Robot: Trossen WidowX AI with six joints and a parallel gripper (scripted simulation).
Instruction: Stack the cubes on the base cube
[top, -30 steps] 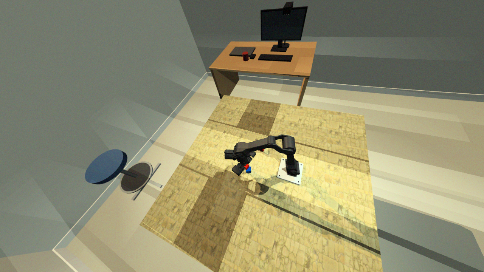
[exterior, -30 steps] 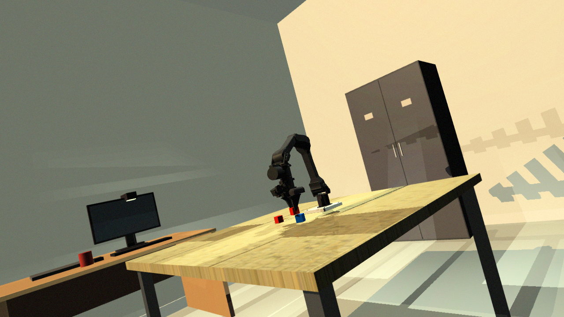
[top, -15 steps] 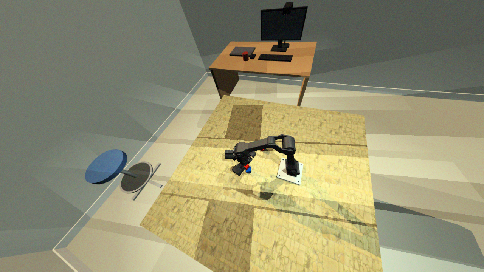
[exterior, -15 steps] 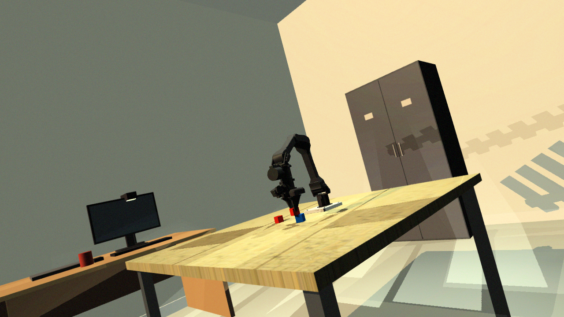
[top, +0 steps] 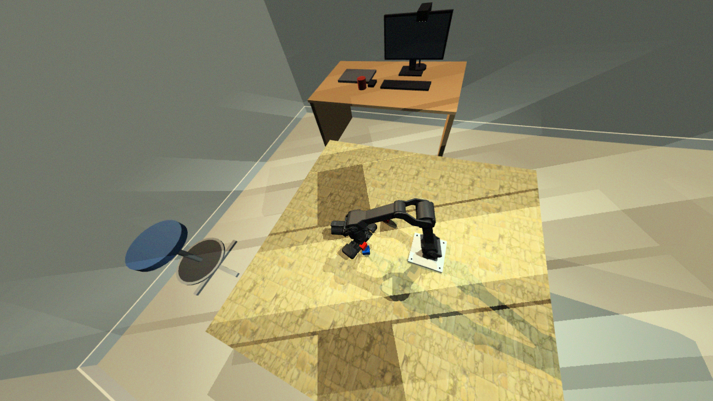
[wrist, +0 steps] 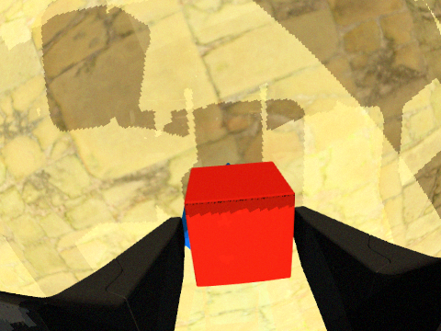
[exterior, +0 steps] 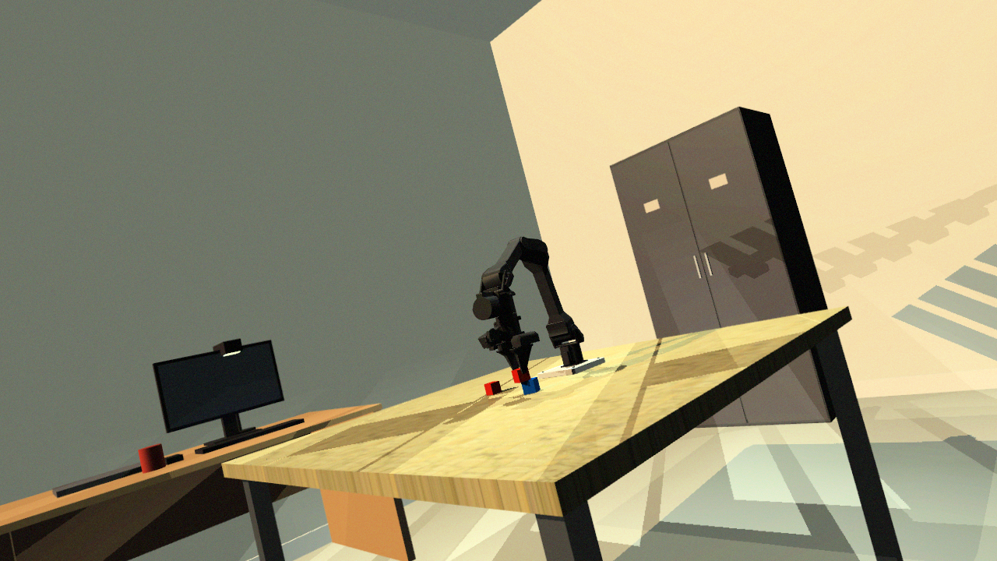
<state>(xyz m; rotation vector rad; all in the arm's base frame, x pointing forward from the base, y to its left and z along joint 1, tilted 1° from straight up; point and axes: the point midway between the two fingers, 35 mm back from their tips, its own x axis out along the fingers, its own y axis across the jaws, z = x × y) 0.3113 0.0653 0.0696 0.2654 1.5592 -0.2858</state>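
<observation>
Now: the blue cube 20 mm behind my gripper tip, 10 mm to the left of it and 40 mm below it.
</observation>
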